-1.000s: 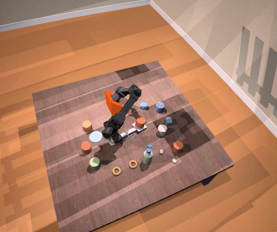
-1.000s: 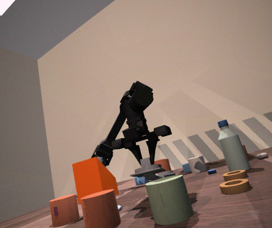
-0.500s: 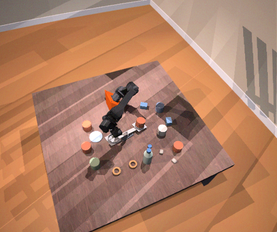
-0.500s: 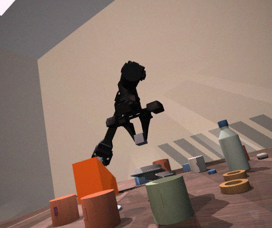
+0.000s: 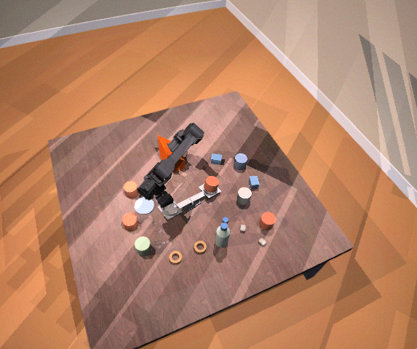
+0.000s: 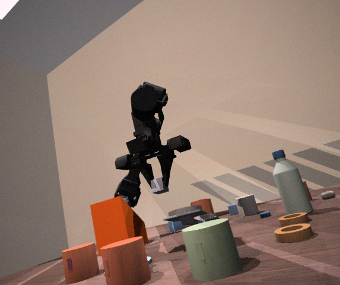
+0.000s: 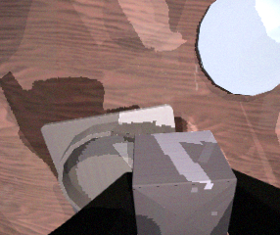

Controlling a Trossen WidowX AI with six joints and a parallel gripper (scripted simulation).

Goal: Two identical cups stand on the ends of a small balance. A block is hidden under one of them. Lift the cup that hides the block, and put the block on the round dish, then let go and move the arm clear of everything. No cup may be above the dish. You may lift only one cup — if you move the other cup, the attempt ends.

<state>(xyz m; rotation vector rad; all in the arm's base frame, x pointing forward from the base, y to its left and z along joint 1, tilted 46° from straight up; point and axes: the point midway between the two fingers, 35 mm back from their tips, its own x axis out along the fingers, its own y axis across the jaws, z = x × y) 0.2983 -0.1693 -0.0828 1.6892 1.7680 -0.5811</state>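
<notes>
Right now the pale blue round dish is 14 cm below my gripper tip, 8 cm behind it and 7 cm to the right of it. The rest, counted from my gripper tip: white cylinder: 44 cm to the left, 11 cm below, 10 cm ahead; then green cylinder: 16 cm to the right, 15 cm ahead, 11 cm below; then grey block: 1 cm above.
</notes>
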